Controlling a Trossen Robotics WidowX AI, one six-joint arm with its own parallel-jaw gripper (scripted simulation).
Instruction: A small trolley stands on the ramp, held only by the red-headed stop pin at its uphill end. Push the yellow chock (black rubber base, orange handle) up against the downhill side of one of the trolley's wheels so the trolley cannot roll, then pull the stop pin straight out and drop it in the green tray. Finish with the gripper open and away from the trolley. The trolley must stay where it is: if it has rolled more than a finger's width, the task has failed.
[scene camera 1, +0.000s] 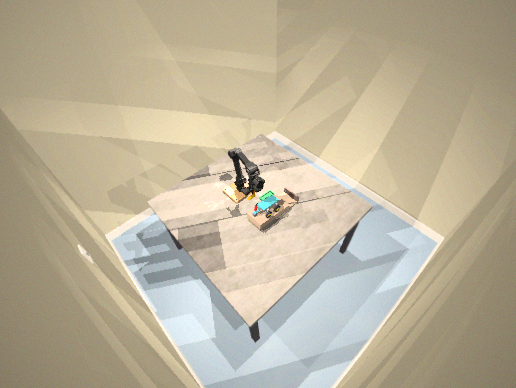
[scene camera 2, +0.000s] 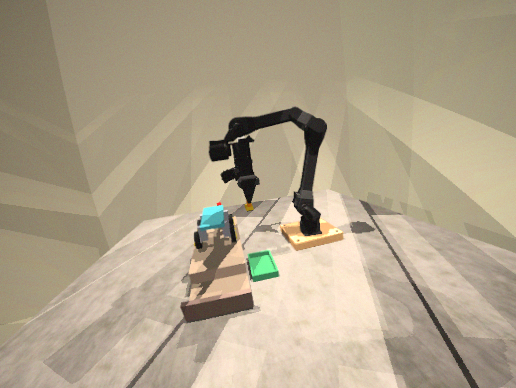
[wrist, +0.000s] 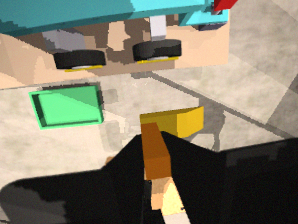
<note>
My gripper (scene camera 2: 249, 202) holds a yellow chock (wrist: 182, 123). Also in view: a trolley (scene camera 2: 215, 217), a green tray (wrist: 78, 105) and a tan ramp (wrist: 34, 64).
My gripper also shows in the wrist view (wrist: 150, 138).
</note>
